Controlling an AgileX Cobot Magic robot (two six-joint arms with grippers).
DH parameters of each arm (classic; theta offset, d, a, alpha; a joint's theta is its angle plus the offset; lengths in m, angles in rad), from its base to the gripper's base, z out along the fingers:
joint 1: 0 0.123 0 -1.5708
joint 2: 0.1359 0 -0.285 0
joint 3: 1.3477 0 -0.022 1.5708
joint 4: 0 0.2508 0 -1.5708
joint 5: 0 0 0.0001 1.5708
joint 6: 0 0.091 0 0
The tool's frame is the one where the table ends.
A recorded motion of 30 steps. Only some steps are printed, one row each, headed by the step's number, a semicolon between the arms.
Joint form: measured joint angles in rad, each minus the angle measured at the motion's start. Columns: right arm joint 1, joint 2, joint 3, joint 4, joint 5, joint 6; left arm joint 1, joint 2, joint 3, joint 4, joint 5, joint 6.
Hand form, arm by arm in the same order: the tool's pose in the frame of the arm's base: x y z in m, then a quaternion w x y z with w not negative. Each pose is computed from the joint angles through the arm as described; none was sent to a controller.
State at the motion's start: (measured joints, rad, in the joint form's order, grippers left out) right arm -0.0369 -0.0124 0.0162 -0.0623 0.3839 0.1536; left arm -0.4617 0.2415 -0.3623 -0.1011 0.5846 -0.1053
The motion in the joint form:
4: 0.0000 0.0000 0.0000 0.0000 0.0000 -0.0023; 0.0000 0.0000 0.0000 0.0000 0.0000 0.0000
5: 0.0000 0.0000 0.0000 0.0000 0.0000 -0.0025; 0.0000 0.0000 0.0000 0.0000 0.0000 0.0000
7: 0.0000 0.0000 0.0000 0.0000 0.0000 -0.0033; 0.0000 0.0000 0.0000 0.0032 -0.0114 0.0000
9: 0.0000 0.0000 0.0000 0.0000 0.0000 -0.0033; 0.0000 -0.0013 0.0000 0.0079 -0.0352 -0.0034
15: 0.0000 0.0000 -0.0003 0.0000 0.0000 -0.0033; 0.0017 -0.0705 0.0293 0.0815 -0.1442 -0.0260
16: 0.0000 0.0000 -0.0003 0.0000 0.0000 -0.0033; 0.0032 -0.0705 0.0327 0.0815 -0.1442 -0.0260
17: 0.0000 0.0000 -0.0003 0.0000 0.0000 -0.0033; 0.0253 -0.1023 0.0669 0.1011 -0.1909 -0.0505
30: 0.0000 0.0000 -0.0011 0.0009 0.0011 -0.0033; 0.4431 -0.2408 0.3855 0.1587 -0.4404 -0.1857
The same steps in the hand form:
4: 0.0520 -0.0041 0.1740 0.59355 0.05935 0.80257 0.00742; 0.0519 -0.0315 0.2680 0.52603 0.12754 0.81623 -0.20196
5: 0.0520 -0.0041 0.1740 0.59355 0.05927 0.80257 0.00736; 0.0519 -0.0315 0.2680 0.52603 0.12754 0.81623 -0.20196
7: 0.0520 -0.0041 0.1740 0.59356 0.05895 0.80260 0.00712; 0.0523 -0.0314 0.2690 0.53103 0.12732 0.81307 -0.20176
9: 0.0520 -0.0041 0.1740 0.59356 0.05895 0.80260 0.00712; 0.0530 -0.0313 0.2711 0.54128 0.12511 0.80625 -0.20330
15: 0.0520 -0.0041 0.1741 0.59368 0.05894 0.80251 0.00713; 0.0492 -0.0252 0.2749 0.60616 0.12208 0.76163 -0.19389
16: 0.0520 -0.0041 0.1741 0.59368 0.05894 0.80251 0.00713; 0.0494 -0.0252 0.2738 0.60505 0.12167 0.76279 -0.19305
17: 0.0520 -0.0041 0.1741 0.59368 0.05894 0.80251 0.00713; 0.0487 -0.0227 0.2685 0.62364 0.10603 0.75075 -0.19026
30: 0.0520 -0.0040 0.1742 0.59355 0.05921 0.80258 0.00749; 0.0573 -0.0003 0.1922 0.67300 -0.08180 0.73048 -0.08239

